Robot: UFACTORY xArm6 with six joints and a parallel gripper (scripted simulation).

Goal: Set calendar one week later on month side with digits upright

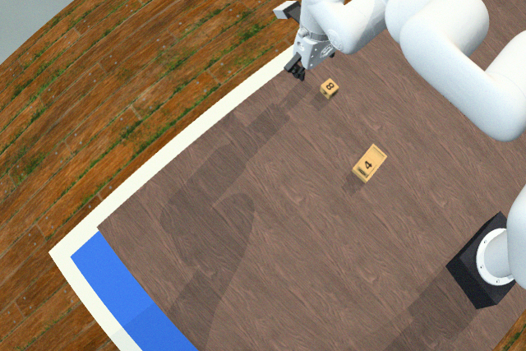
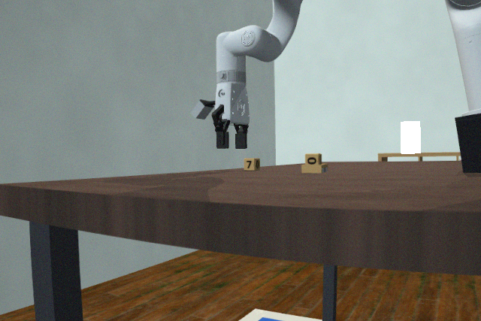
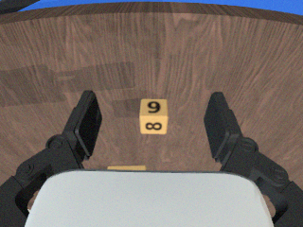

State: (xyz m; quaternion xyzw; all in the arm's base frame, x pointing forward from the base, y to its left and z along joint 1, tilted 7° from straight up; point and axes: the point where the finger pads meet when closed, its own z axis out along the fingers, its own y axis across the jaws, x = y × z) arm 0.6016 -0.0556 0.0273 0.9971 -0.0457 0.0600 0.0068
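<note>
Now: the wooden cube 50 mm below my hand and 50 mm behind it. Round my hand: tray: 230 mm behind, 70 mm to the left, 50 mm below.
</note>
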